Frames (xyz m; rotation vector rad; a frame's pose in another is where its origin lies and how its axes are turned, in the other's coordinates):
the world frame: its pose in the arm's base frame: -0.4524 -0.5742 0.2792 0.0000 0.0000 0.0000
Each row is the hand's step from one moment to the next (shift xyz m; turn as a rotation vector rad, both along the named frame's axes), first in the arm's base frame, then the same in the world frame.
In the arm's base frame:
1: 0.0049 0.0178 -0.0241 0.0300 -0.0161 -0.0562
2: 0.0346 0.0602 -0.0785 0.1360 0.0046 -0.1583
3: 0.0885 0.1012 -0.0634 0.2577 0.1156 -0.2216
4: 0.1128 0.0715 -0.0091 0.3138 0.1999 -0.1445
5: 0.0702 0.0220 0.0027 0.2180 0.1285 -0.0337
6: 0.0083 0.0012 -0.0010 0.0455 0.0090 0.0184
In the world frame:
1: 0.0049 0.0178 -0.0241 0.0300 -0.0161 -0.0562
2: 0.0346 0.0602 -0.0785 0.1360 0.0046 -0.1583
3: 0.0885 0.1012 -0.0634 0.2577 0.1156 -0.2216
4: 0.1128 0.0715 -0.0091 0.3138 0.1999 -0.1445
5: 0.0702 0.0220 0.0027 0.2180 0.1285 -0.0337
6: 0.0083 0.0012 -0.0010 0.0455 0.0090 0.0184

